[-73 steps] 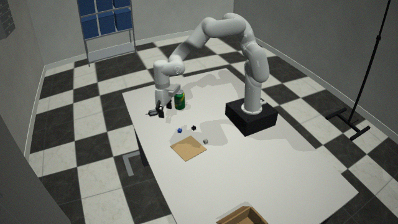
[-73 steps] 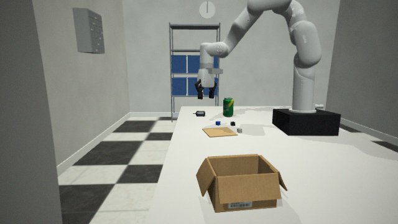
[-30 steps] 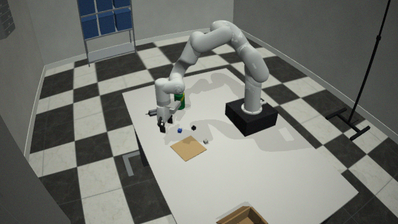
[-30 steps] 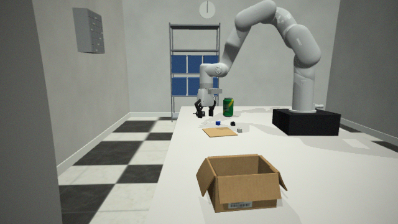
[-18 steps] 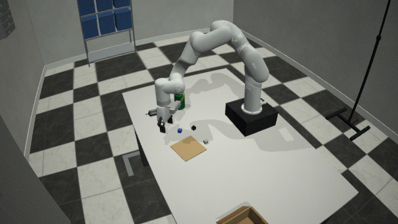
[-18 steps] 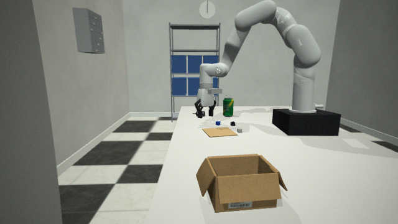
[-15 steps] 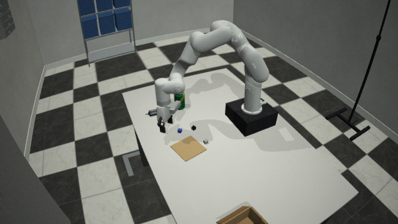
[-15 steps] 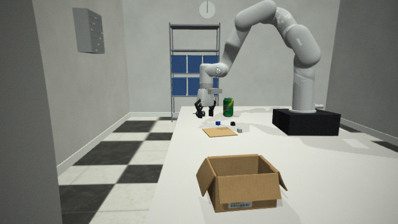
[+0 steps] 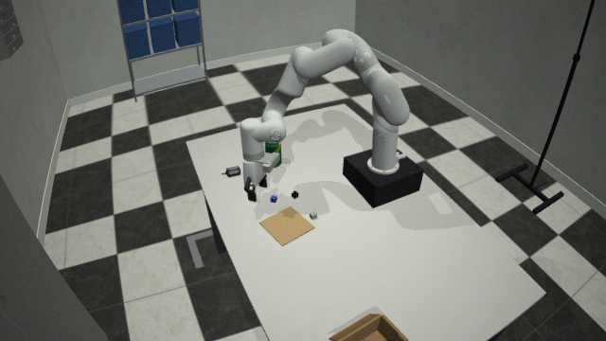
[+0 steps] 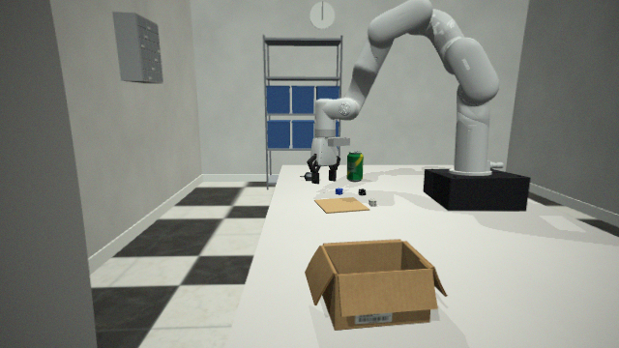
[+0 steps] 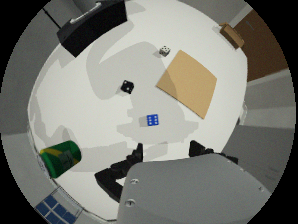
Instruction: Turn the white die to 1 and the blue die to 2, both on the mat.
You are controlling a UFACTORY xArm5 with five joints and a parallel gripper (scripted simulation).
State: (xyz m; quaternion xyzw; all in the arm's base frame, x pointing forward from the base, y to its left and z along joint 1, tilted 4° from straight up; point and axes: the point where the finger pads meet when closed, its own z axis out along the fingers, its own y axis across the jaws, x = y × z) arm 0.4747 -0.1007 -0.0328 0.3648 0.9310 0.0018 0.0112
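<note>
Right now my hand is 50 mm past the blue die, 20 mm to the right of it and 40 mm above it. The rest, counted from my hand: tan mat 50 mm behind, 160 mm to the left, 50 mm below; black die 140 mm behind, 30 mm to the left, 40 mm below; dark object 60 mm ahead, 200 mm to the right, 30 mm below.
</note>
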